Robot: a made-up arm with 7 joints. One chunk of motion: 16 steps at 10 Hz.
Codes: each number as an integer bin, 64 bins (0 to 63) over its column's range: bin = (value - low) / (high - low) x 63, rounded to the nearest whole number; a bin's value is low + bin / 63 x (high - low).
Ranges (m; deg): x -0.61..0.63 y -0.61..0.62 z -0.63..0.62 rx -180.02..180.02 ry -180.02..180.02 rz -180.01..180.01
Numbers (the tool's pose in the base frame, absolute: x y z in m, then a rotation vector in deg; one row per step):
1: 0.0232 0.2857 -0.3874 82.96 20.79 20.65
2: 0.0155 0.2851 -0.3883 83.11 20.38 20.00
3: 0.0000 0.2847 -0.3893 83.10 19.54 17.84
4: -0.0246 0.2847 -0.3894 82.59 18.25 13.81
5: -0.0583 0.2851 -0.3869 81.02 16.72 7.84
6: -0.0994 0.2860 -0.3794 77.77 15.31 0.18
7: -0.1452 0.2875 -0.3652 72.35 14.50 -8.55
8: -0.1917 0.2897 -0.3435 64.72 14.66 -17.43
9: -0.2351 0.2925 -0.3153 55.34 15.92 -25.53
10: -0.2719 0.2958 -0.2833 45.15 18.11 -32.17
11: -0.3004 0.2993 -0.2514 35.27 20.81 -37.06
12: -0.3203 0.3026 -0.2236 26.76 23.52 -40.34
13: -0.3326 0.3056 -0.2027 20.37 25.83 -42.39
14: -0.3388 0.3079 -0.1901 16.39 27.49 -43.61
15: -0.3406 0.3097 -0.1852 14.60 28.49 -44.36
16: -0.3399 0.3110 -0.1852 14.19 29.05 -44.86
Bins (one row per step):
1: 32 46 12 46 35 35
2: 32 46 12 46 35 35
3: 31 46 12 46 35 35
4: 30 46 12 46 35 34
5: 28 46 12 46 34 33
6: 26 46 13 45 34 32
7: 24 46 13 44 34 30
8: 21 46 14 43 34 28
9: 19 46 16 41 34 27
10: 17 46 17 39 35 26
11: 16 47 19 38 35 25
12: 15 47 20 36 36 24
13: 14 47 22 35 36 24
14: 14 47 22 34 36 24
15: 14 47 22 34 36 24
16: 14 47 22 34 37 24

